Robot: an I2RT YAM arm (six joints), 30 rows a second.
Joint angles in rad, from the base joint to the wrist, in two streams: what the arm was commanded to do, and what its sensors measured. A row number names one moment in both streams.
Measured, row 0: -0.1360 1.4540 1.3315 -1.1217 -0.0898 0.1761
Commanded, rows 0 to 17: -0.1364 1.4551 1.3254 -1.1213 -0.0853 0.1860; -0.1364 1.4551 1.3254 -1.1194 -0.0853 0.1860; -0.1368 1.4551 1.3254 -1.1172 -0.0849 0.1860; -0.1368 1.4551 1.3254 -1.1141 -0.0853 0.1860; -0.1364 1.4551 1.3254 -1.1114 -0.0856 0.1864; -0.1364 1.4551 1.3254 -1.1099 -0.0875 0.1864; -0.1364 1.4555 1.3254 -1.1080 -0.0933 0.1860; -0.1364 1.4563 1.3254 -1.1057 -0.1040 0.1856; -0.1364 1.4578 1.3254 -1.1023 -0.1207 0.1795; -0.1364 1.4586 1.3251 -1.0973 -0.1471 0.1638; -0.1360 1.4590 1.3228 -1.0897 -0.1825 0.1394; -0.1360 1.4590 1.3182 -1.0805 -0.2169 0.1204; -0.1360 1.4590 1.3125 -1.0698 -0.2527 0.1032; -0.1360 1.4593 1.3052 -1.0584 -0.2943 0.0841; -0.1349 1.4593 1.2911 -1.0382 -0.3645 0.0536; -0.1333 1.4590 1.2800 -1.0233 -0.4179 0.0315; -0.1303 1.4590 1.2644 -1.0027 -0.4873 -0.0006; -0.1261 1.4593 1.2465 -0.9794 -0.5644 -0.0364
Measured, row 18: -0.1352 1.4540 1.2915 -1.0073 -0.3126 0.0830
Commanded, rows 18 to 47: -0.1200 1.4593 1.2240 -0.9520 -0.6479 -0.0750; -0.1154 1.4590 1.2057 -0.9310 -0.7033 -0.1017; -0.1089 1.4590 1.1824 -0.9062 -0.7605 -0.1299; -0.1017 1.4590 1.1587 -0.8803 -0.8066 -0.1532; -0.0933 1.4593 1.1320 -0.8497 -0.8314 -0.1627; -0.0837 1.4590 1.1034 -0.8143 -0.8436 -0.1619; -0.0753 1.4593 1.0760 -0.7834 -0.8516 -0.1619; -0.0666 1.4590 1.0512 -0.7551 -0.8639 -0.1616; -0.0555 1.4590 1.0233 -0.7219 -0.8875 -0.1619; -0.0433 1.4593 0.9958 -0.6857 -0.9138 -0.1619; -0.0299 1.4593 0.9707 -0.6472 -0.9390 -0.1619; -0.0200 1.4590 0.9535 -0.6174 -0.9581 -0.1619; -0.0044 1.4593 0.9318 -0.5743 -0.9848 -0.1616; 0.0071 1.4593 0.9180 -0.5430 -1.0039 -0.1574; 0.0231 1.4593 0.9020 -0.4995 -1.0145 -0.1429; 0.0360 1.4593 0.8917 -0.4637 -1.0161 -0.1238; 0.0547 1.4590 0.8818 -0.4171 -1.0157 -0.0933; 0.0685 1.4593 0.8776 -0.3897 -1.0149 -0.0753; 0.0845 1.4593 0.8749 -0.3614 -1.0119 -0.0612; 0.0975 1.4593 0.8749 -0.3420 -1.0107 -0.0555; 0.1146 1.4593 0.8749 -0.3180 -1.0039 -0.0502; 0.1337 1.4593 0.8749 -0.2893 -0.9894 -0.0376; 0.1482 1.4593 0.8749 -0.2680 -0.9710 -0.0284; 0.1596 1.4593 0.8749 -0.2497 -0.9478 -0.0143; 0.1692 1.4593 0.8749 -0.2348 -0.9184 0.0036; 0.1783 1.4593 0.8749 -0.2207 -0.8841 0.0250; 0.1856 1.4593 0.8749 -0.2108 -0.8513 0.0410; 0.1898 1.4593 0.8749 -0.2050 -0.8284 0.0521; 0.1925 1.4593 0.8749 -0.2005 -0.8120 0.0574; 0.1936 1.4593 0.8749 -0.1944 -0.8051 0.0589
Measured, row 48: 0.1829 1.4601 0.8814 -0.2043 -0.8825 0.0032
